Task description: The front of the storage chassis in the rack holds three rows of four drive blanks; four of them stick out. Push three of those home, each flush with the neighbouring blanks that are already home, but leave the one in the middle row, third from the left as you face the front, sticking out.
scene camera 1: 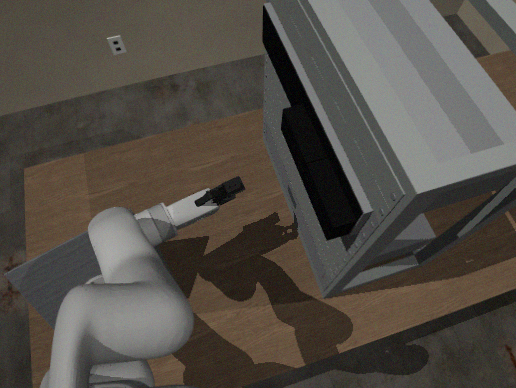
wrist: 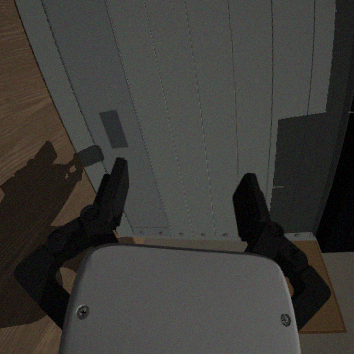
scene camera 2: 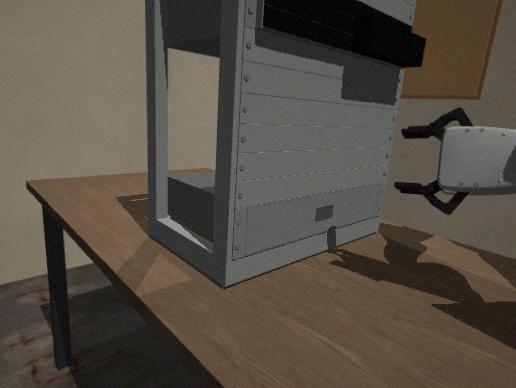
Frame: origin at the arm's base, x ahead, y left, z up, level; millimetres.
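Where they show: gripper, between the fingertips: (scene camera 1: 237,187) (wrist: 184,177) (scene camera 2: 399,159).
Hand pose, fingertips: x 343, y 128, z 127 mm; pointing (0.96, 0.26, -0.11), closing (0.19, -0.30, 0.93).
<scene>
Each offset is from my fingertips to the top centre of the thing. "spot": to the spot under its first point. Level surfaces: height alone.
The storage chassis front (scene camera 1: 320,172) (scene camera 2: 310,22) (wrist: 345,200) is a black band high on the grey rack. In scene camera 1, dark blanks {153 mm ahead, 161 mm right, 236 mm up} (scene camera 1: 332,195) stick out over the right part of the front, with a seam between two of them. In scene camera 2, a black block {spot: 91 mm ahead, 72 mm right, 200 mm up} (scene camera 2: 390,45) stands out at the right end. The rows and single blanks are too dark to tell apart. My gripper (scene camera 1: 238,185) (scene camera 2: 400,159) (wrist: 184,177) is open and empty, in front of the grey panels, lower than the chassis and apart from the rack.
The rack (scene camera 1: 425,180) (scene camera 2: 227,200) stands on the wooden table {231 mm down} (scene camera 1: 150,145) (scene camera 2: 300,320). Grey filler panels {spot: 138 mm ahead, 46 mm left, 27 mm up} (scene camera 2: 320,135) (wrist: 170,75) cover its front below the chassis. The top panel (scene camera 1: 345,95) overhangs the blanks. The arm's shadow falls on the table.
</scene>
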